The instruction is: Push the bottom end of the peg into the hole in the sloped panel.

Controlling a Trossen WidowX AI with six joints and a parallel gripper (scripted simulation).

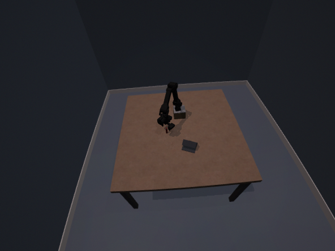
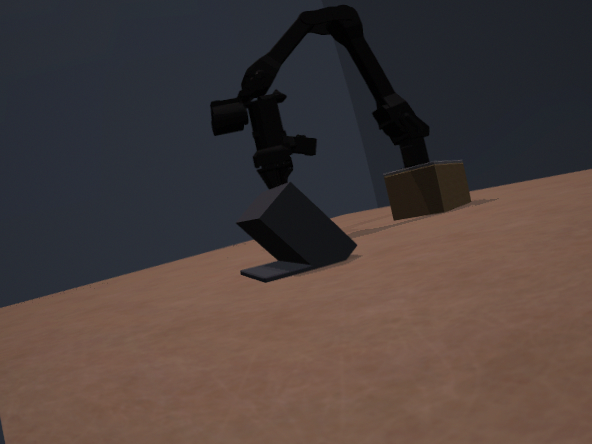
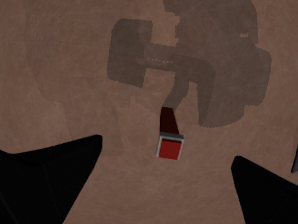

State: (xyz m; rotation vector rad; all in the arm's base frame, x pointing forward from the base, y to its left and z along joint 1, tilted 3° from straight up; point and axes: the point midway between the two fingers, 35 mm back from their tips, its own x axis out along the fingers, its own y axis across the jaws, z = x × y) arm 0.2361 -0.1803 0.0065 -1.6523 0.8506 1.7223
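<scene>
Right now my gripper tip is 2 cm above the peg. The rest, counted from my gripper tip: sloped panel: 22 cm ahead, 19 cm to the left, 4 cm below.
</scene>
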